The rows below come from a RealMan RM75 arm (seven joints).
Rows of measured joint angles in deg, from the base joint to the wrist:
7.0, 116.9, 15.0, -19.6, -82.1, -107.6, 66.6
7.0, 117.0, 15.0, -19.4, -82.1, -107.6, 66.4
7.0, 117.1, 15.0, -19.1, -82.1, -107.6, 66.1
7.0, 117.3, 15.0, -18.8, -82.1, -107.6, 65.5
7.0, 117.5, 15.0, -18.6, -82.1, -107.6, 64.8
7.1, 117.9, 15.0, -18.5, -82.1, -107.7, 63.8
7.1, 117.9, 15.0, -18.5, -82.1, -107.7, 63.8
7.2, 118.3, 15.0, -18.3, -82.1, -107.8, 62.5
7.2, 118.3, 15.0, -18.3, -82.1, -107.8, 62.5
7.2, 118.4, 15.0, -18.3, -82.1, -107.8, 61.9
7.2, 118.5, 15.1, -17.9, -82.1, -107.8, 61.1
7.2, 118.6, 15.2, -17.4, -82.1, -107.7, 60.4
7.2, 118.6, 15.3, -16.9, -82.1, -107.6, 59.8
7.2, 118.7, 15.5, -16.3, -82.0, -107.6, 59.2
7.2, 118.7, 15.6, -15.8, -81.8, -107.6, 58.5
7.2, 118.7, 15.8, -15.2, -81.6, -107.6, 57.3
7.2, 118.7, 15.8, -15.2, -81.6, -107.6, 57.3
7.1, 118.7, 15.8, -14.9, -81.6, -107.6, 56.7
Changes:
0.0, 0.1, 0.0, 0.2, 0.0, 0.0, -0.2
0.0, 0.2, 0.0, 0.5, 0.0, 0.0, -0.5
0.0, 0.4, 0.0, 0.8, 0.0, 0.0, -1.1
0.0, 0.6, 0.0, 1.0, 0.0, 0.0, -1.8
0.1, 1.0, 0.0, 1.1, 0.0, -0.1, -2.8
0.1, 1.0, 0.0, 1.1, 0.0, -0.1, -2.8
0.2, 1.4, 0.0, 1.3, 0.0, -0.2, -4.1
0.2, 1.4, 0.0, 1.3, 0.0, -0.2, -4.1
0.2, 1.5, 0.0, 1.3, 0.0, -0.2, -4.7
0.2, 1.6, 0.1, 1.7, 0.0, -0.2, -5.5
0.2, 1.7, 0.2, 2.2, 0.0, -0.1, -6.2
0.2, 1.7, 0.3, 2.7, 0.0, 0.0, -6.8
0.2, 1.8, 0.5, 3.3, 0.1, 0.0, -7.4
0.2, 1.8, 0.6, 3.8, 0.3, 0.0, -8.1
0.2, 1.8, 0.8, 4.4, 0.5, 0.0, -9.3
0.2, 1.8, 0.8, 4.4, 0.5, 0.0, -9.3
0.1, 1.8, 0.8, 4.7, 0.5, 0.0, -9.9

